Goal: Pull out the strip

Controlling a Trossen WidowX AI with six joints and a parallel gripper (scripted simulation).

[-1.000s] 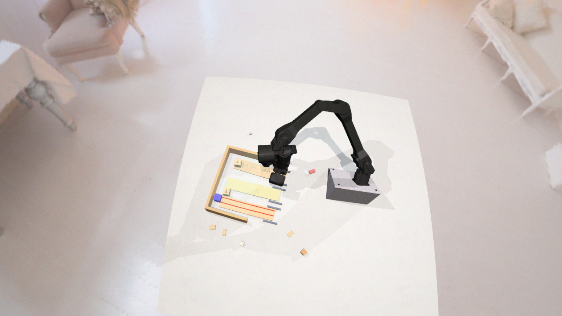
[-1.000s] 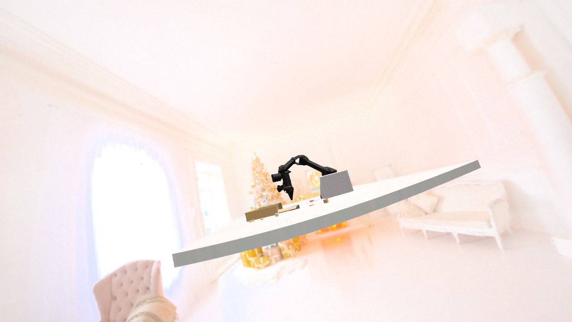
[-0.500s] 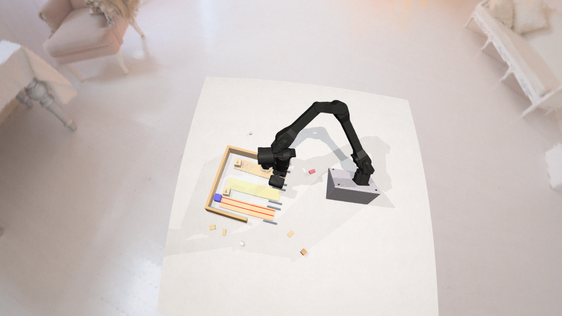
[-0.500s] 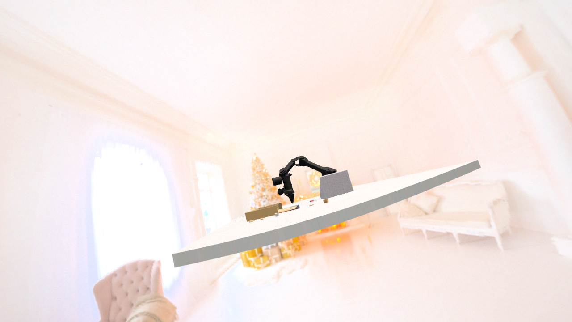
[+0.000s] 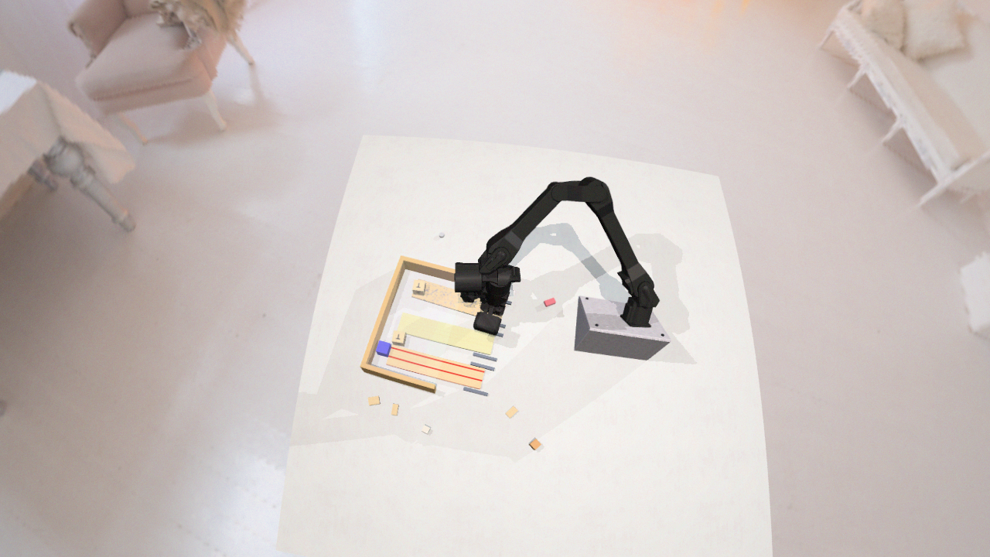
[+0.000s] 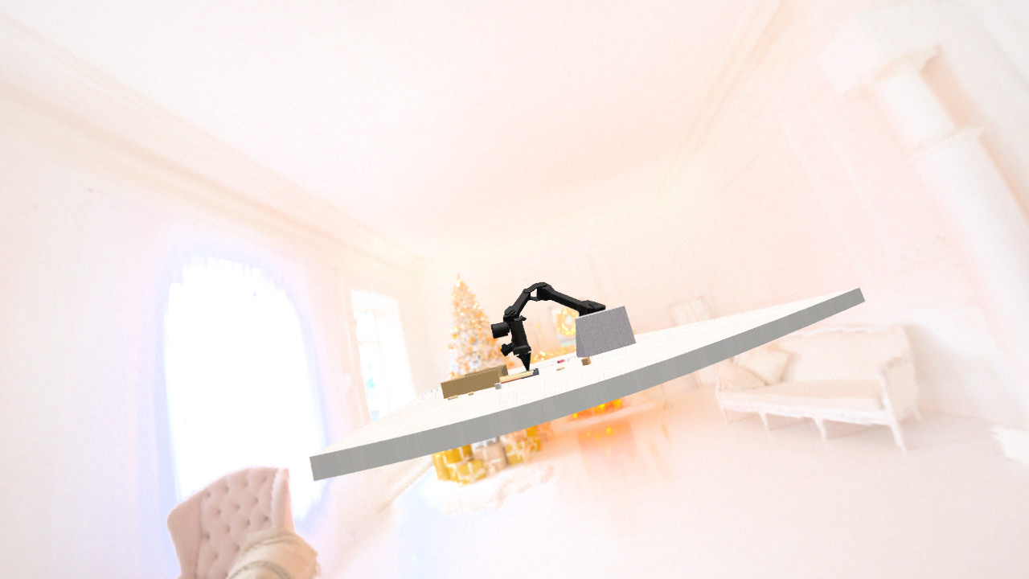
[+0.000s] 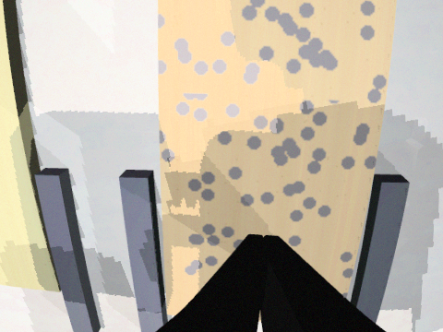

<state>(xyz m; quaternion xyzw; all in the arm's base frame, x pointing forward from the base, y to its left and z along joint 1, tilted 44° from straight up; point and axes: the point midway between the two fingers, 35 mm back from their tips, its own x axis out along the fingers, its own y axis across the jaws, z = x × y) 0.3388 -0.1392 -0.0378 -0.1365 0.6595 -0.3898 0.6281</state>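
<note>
Right now my gripper tip is 90 mm short of the speckled strip and 30 mm to the left of it. The rest, counted from my gripper tip: pink cube: 150 mm behind, 20 mm to the right.
</note>
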